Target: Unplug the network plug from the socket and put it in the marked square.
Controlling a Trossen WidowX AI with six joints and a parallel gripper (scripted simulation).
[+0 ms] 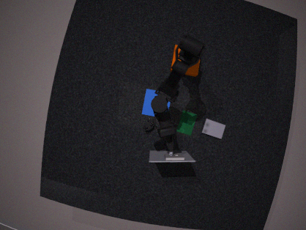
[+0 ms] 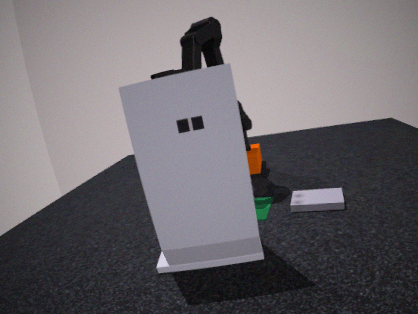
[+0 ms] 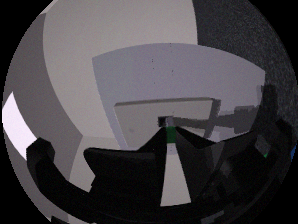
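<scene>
My gripper tip is now 80 mm above the grey upright panel, 30 mm short of it and 10 mm to the right of it. From my gripper tip the other things lie so: flat grey block: 210 mm to the left, 210 mm below, 100 mm behind; then network plug: right at my gripper tip.
</scene>
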